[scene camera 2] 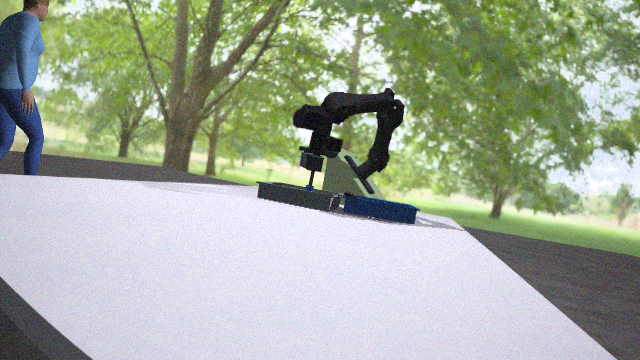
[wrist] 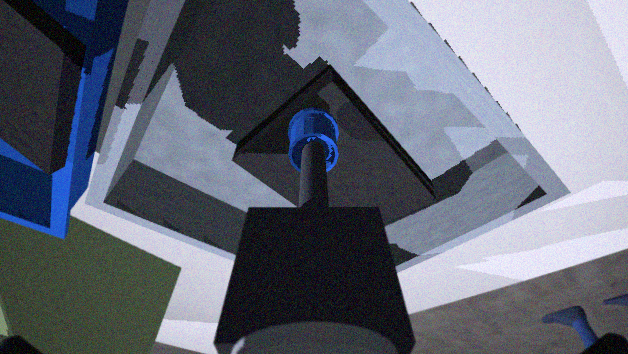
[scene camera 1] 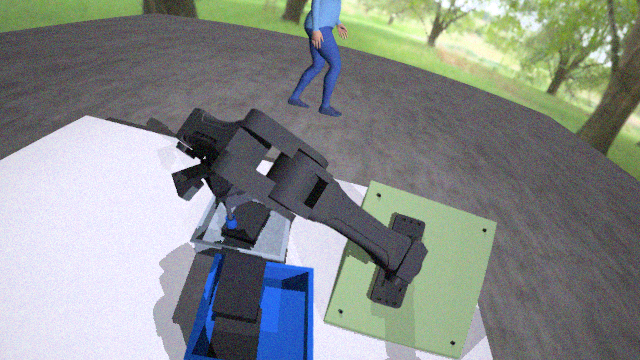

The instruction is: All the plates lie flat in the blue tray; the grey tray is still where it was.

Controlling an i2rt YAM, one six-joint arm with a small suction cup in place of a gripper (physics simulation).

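Places are measured from the arm's base along level axes (x back, y right, z up), in metres.
Where they show: hand at its tool point: [wrist: 313,131] [scene camera 1: 231,224]; arm's base at its link origin: [scene camera 2: 358,175] [scene camera 1: 398,261].
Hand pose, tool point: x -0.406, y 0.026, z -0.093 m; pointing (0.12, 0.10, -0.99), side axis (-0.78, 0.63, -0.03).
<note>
Each offset is from my tool point to the top centre of the thing. Level surfaces: height alone.
A dark square plate @(dx +0.019, dy +0.055, dz -0.013 m) [scene camera 1: 251,218] [wrist: 364,175] lies in the grey tray @(dx +0.027, dy +0.036, dz +0.014 m) [scene camera 1: 278,238] [scene camera 2: 295,196] [wrist: 188,154]. My suction cup [scene camera 1: 231,222] [scene camera 2: 309,187] [wrist: 312,132] is blue and sits low over this plate near one corner. Its suction is off, and I cannot tell whether it touches the plate. The blue tray @(dx +0.157, dy -0.200, dz +0.014 m) [scene camera 1: 291,313] [scene camera 2: 380,209] [wrist: 74,132] stands right beside the grey tray. Two dark plates @(dx +0.100, dy -0.157, dz +0.027 m) [scene camera 1: 239,286] @(dx +0.134, dy -0.251, dz -0.023 m) [scene camera 1: 234,336] lie in it, one partly over the other. One of them also shows in the wrist view [wrist: 29,88].
The arm's base is bolted to a green board [scene camera 1: 447,268] [wrist: 65,286] beside the trays. A person in blue [scene camera 1: 322,53] [scene camera 2: 20,80] walks on the dark ground beyond the white table @(dz -0.036 m) [scene camera 1: 80,223] [scene camera 2: 223,277].
</note>
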